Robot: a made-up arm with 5 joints.
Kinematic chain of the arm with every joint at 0, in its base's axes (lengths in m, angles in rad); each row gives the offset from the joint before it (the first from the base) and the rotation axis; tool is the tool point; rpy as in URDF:
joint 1: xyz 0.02 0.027 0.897 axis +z
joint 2: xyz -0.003 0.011 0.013 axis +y
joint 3: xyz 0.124 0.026 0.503 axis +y
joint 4: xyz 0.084 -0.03 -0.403 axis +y
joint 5: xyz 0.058 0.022 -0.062 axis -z
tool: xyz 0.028 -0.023 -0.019 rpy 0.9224 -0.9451 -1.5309
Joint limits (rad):
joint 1: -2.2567..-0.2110
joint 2: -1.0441..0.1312
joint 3: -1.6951..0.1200
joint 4: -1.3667..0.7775
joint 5: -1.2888..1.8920
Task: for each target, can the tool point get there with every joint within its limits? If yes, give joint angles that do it. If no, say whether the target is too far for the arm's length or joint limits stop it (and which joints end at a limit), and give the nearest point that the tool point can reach.
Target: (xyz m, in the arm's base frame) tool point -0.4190 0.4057 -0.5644
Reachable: no: too far | nearest point -0.0679 -0.0985 0.8612 | short by 1.552 m
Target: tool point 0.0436 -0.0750 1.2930
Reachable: yes | joints -1.2803 -0.8942 -0.1559 -1.1182 0.7002
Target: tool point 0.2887 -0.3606 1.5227
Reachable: yes | joints -0.9535 -0.1119 -1.2342 -1.1212 0.5490
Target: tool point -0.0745 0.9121 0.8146
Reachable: no: joint limits stop it (at a limit: joint 1, joint 2, joint 3, joint 4, joint 5) | nearest point 0.1701 0.0455 0.8641 | short by 0.902 m
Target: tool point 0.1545 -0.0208 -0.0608
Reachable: no: joint limits stop it (at a limit: joint 2) | nearest point 0.1817 -0.0305 0.8568 | short by 0.918 m
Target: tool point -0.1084 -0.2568 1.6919
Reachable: yes | joints -2.0886 -0.5118 -1.3517 0.3901 -0.6845
